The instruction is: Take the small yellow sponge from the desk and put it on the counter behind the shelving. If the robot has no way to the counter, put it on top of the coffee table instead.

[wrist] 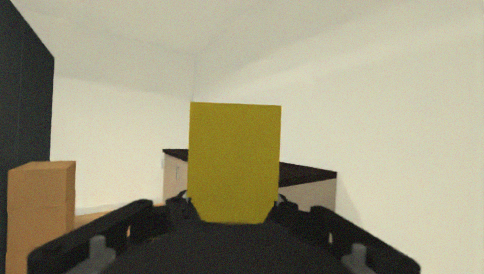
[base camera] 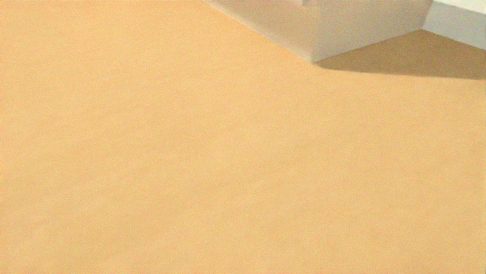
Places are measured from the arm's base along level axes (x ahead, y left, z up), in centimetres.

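Pixels of known places: gripper, fingertip midpoint: (wrist: 232,197).
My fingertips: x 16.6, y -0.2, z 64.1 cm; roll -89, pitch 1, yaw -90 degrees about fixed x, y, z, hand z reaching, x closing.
Behind a point stands the place of what it marks.
The yellow sponge (wrist: 234,160) {x 13.0, y -0.1, z 67.8 cm} stands upright between the fingertips in the middle of the wrist view. My gripper (wrist: 232,197) {x 16.6, y -0.2, z 64.1 cm} is shut on it, one black finger on each side. A counter with a dark top (wrist: 307,173) {x 100.4, y -40.2, z 51.4 cm} and beige sides shows behind the sponge, which hides its middle part. In the base camera view, the lower part of a pale cabinet-like body (base camera: 367,37) {x 94.4, y -37.1, z -36.9 cm} stands on the floor at the top right; its top is out of view. The coffee table and the desk cannot be made out in these views.
In the wrist view, a tall dark panel (wrist: 25,110) {x 155.0, y 166.9, z 83.3 cm} stands at the far left, with a brown box-like block (wrist: 37,200) {x 134.0, y 133.7, z 19.8 cm} in front of it. Pale walls (wrist: 400,125) {x 86.4, y -78.8, z 78.2 cm} meet in a corner behind the counter. Orange-tan floor (base camera: 225,165) {x 43.4, y 2.9, z -39.6 cm} stretches before the base, and a white wall base (base camera: 460,25) {x 100.9, y -68.0, z -35.1 cm} shows at top right.
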